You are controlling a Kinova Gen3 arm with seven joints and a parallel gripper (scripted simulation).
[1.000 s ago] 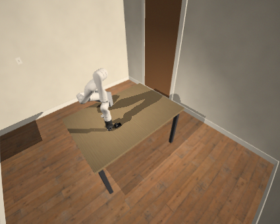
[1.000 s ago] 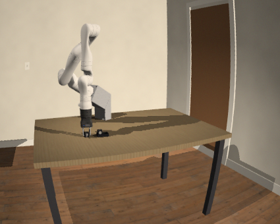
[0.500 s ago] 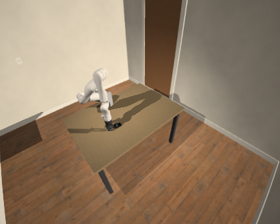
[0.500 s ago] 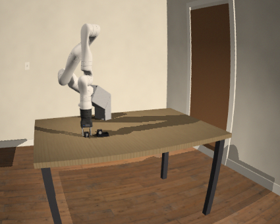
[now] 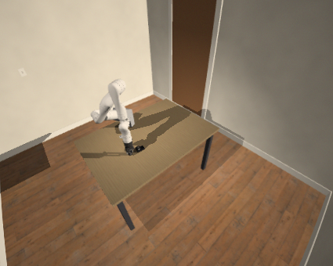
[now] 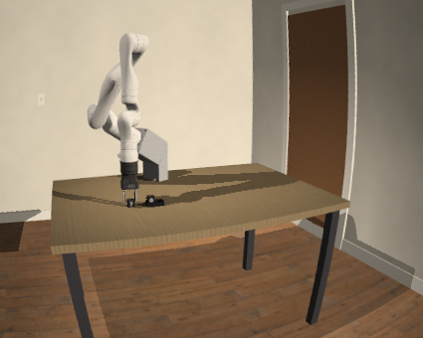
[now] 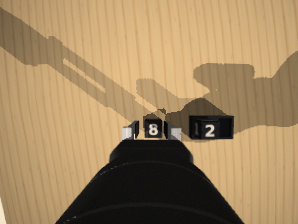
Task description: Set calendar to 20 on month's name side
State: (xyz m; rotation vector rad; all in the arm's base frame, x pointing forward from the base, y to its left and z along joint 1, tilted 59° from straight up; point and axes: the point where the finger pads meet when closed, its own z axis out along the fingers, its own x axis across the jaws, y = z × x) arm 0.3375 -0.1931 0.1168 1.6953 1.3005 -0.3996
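My hand is 2 cm above the dark cube. From my hand the other things lie so: dark tray: 4 cm ahead, 10 cm to the left, 3 cm below.
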